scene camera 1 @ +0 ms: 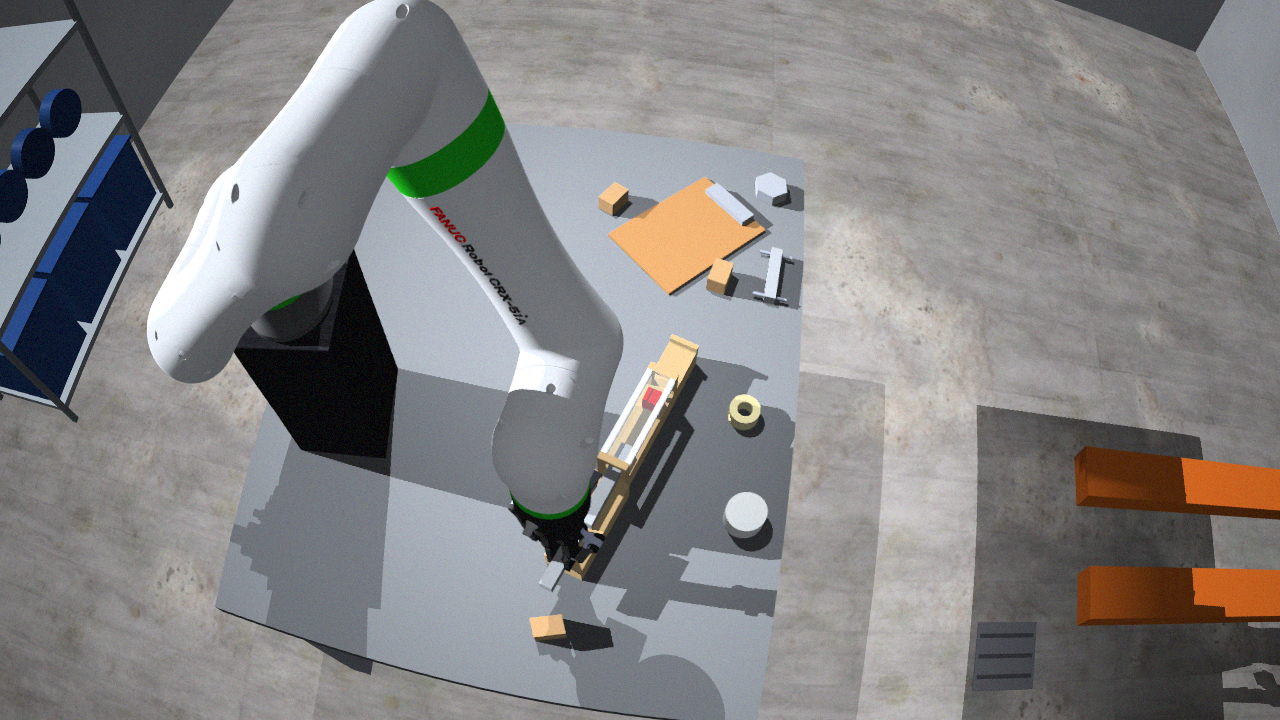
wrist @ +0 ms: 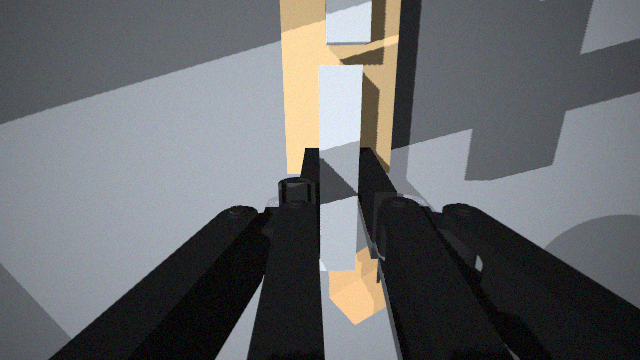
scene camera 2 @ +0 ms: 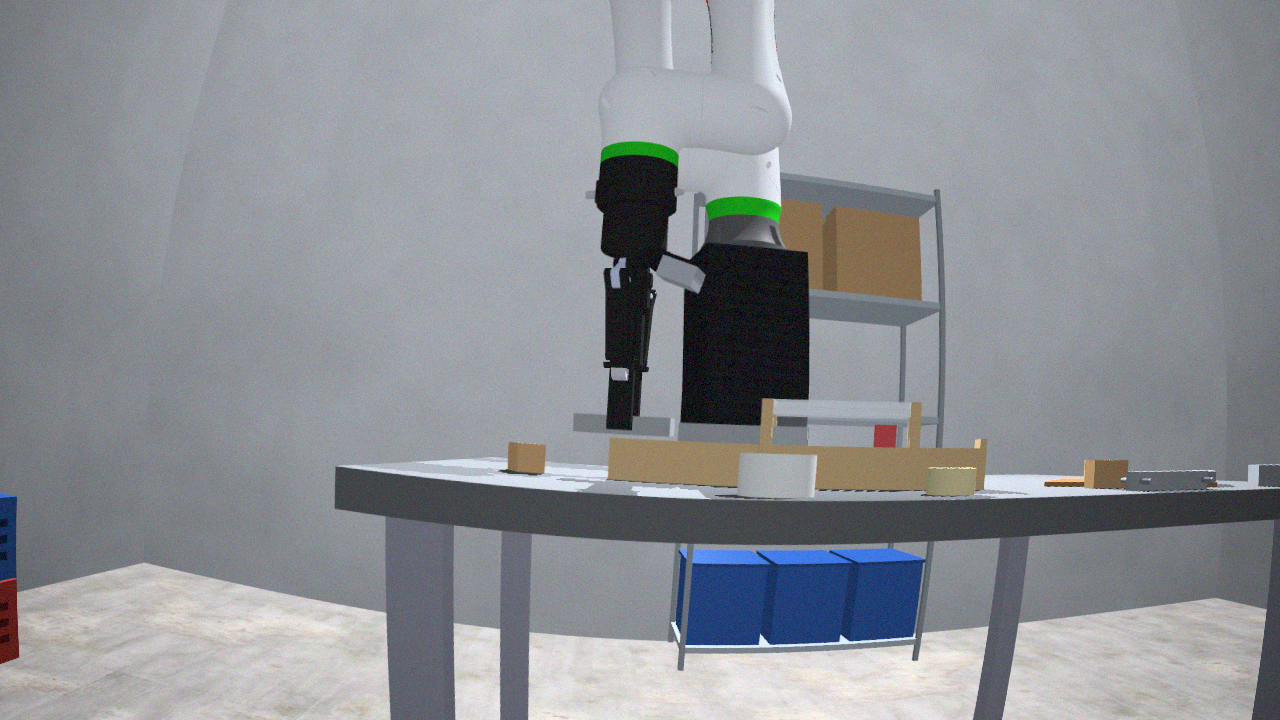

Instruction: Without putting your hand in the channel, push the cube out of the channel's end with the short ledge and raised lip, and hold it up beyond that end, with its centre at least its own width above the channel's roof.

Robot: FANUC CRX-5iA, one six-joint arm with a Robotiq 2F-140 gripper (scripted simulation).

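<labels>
My gripper is there in scene camera 1 [562,559], and you get it in the wrist view and in scene camera 2 too. On my gripper, [wrist: 529,297] and [scene camera 2: 629,323] are the same spot. There's also a tan block, which shows in scene camera 1, in scene camera 2 and in the wrist view [356,293]. For the tan block, [scene camera 2: 522,457] and [scene camera 1: 565,635] are the same spot.
</labels>
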